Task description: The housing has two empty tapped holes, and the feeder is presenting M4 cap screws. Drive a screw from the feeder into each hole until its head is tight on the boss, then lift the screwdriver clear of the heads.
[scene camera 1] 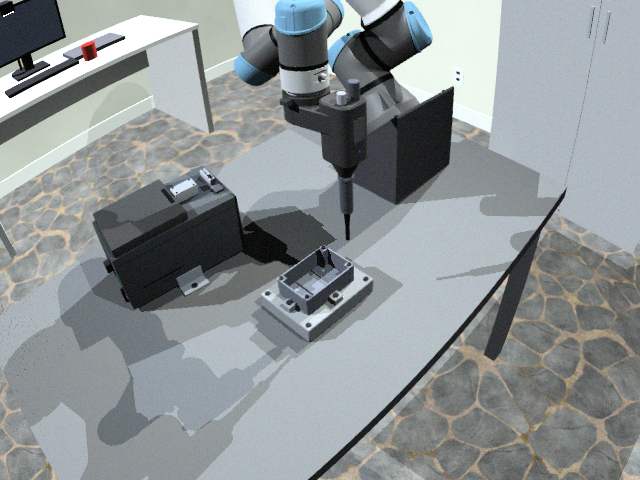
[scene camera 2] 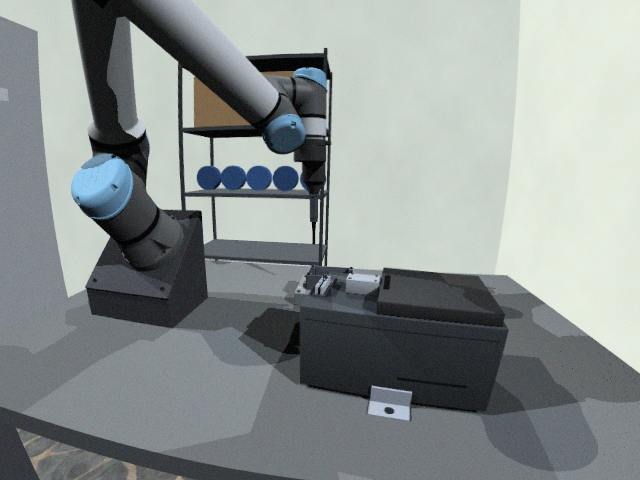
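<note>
The screwdriver (scene camera 1: 347, 237) (scene camera 2: 313, 240) points straight down, its thin dark bit tip in free air above and beyond the far right end of the housing in scene camera 1. No screw can be made out at the tip. The grey open-topped housing (scene camera 1: 330, 289) sits on a pale fixture plate (scene camera 1: 323, 316). Small dark spots mark the housing's corners; I cannot tell holes from screw heads. In scene camera 2 the housing is partly hidden behind the feeder (scene camera 1: 175, 260) (scene camera 2: 398, 351). The feeder is a dark box with a small silver presenter (scene camera 1: 207, 177) (scene camera 2: 322, 285) on top; no screw is discernible there.
The arm's dark pedestal (scene camera 1: 423, 149) (scene camera 2: 129, 302) stands behind the screwdriver in scene camera 1. A silver bracket (scene camera 1: 192, 281) (scene camera 2: 390, 396) sits at the feeder's foot. A shelf rack (scene camera 2: 180, 170) stands beyond the table, and a white desk (scene camera 1: 170, 28) stands at the back left.
</note>
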